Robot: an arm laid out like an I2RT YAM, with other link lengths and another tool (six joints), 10 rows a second.
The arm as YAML. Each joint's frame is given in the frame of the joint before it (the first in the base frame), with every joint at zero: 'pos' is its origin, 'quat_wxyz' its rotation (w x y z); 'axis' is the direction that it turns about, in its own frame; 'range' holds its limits. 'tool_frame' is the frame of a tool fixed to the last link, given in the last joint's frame.
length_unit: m
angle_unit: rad
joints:
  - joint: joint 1
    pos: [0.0, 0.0, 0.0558]
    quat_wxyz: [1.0, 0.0, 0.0, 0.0]
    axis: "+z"
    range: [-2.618, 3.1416]
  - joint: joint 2
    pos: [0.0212, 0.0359, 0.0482]
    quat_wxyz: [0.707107, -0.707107, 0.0, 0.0]
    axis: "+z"
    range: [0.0, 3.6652]
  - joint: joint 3
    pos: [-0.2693, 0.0, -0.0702]
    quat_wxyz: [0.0, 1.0, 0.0, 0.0]
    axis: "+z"
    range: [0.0, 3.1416]
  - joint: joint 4
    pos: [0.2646, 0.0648, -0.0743]
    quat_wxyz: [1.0, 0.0, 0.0, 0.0]
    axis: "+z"
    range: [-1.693, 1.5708]
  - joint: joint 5
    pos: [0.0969, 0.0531, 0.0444]
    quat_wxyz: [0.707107, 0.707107, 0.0, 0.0]
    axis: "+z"
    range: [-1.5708, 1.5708]
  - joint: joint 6
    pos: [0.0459, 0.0, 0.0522]
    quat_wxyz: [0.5, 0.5, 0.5, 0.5]
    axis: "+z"
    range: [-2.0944, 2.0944]
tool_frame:
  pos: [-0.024, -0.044, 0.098]
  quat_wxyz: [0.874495, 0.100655, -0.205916, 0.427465]
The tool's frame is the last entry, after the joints.
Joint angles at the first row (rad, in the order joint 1, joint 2, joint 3, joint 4, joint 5, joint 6):
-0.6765 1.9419 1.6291 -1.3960 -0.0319 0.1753
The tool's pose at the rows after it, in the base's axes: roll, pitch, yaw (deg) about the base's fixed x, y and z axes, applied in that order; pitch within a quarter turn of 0, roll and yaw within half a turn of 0; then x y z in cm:
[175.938, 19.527, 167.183, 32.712, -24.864, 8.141]
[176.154, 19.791, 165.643, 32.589, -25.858, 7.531]
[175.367, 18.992, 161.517, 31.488, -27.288, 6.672]
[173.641, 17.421, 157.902, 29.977, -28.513, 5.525]
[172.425, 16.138, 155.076, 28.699, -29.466, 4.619]
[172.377, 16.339, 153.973, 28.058, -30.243, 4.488]
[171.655, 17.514, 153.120, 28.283, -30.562, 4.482]
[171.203, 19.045, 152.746, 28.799, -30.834, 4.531]
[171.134, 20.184, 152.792, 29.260, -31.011, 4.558]
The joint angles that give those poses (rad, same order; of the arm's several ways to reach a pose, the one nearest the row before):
-0.6788 1.9652 1.6291 -1.3727 -0.0032 0.1783
-0.6983 1.9816 1.6291 -1.3506 -0.0032 0.1871
-0.7421 2.0037 1.6291 -1.3464 -0.0124 0.2096
-0.7940 2.0331 1.6287 -1.3533 -0.0277 0.2088
-0.8360 2.0567 1.6287 -1.3582 -0.0376 0.2081
-0.8612 2.0602 1.6287 -1.3521 -0.0383 0.2016
-0.8688 2.0613 1.6287 -1.3369 -0.0578 0.2012
-0.8696 2.0613 1.6287 -1.3151 -0.0753 0.2012
-0.8669 2.0613 1.6283 -1.2968 -0.0841 0.2012

